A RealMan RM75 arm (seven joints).
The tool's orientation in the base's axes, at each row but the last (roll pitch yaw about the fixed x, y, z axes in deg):
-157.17 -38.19 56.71
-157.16 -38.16 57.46
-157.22 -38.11 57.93
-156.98 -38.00 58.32
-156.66 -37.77 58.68
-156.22 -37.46 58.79
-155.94 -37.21 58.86
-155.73 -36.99 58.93
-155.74 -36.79 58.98
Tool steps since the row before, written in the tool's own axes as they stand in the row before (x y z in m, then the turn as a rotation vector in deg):
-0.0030 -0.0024 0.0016 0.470 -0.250 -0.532
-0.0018 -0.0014 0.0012 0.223 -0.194 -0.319
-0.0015 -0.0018 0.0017 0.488 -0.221 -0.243
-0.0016 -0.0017 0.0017 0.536 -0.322 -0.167
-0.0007 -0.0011 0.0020 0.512 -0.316 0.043
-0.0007 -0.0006 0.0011 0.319 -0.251 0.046
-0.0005 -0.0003 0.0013 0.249 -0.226 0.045
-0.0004 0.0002 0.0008 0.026 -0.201 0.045
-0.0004 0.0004 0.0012 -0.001 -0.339 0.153
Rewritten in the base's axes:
-0.0035 -0.0001 -0.0023 -0.017 0.018 0.752
-0.0021 0.0000 -0.0016 -0.075 -0.015 0.428
-0.0023 0.0007 -0.0016 0.009 0.222 0.545
-0.0023 0.0006 -0.0017 -0.065 0.334 0.550
-0.0014 0.0012 -0.0015 -0.079 0.461 0.381
-0.0009 0.0004 -0.0010 -0.100 0.314 0.241
-0.0006 0.0006 -0.0012 -0.106 0.260 0.191
0.0000 0.0002 -0.0009 -0.175 0.100 0.049
0.0001 0.0004 -0.0012 -0.319 0.191 -0.001

